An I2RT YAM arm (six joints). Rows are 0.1 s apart.
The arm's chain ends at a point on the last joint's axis. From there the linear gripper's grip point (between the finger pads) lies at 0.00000 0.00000 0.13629 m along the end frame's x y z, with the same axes.
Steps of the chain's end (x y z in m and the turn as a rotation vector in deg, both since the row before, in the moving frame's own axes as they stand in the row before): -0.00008 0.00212 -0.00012 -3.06 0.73 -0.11; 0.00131 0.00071 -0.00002 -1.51 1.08 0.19; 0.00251 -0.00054 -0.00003 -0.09 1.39 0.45; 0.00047 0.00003 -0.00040 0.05 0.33 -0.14; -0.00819 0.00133 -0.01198 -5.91 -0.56 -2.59; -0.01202 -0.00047 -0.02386 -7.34 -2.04 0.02; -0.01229 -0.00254 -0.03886 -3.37 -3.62 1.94; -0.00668 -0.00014 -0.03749 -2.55 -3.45 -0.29; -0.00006 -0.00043 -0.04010 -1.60 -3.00 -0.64
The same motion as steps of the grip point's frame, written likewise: 0.00166 0.00939 -0.00033 -3.06 0.73 -0.11; 0.00387 0.00431 -0.00009 -1.51 1.08 0.19; 0.00582 -0.00031 -0.00007 -0.09 1.39 0.45; 0.00125 -0.00009 -0.00040 0.05 0.33 -0.14; -0.00920 0.01539 -0.01271 -5.91 -0.56 -2.59; -0.01686 0.01694 -0.02506 -7.34 -2.04 0.02; -0.02102 0.00532 -0.03937 -3.37 -3.62 1.94; -0.01486 0.00594 -0.03787 -2.55 -3.45 -0.29; -0.00717 0.00341 -0.04034 -1.60 -3.00 -0.64
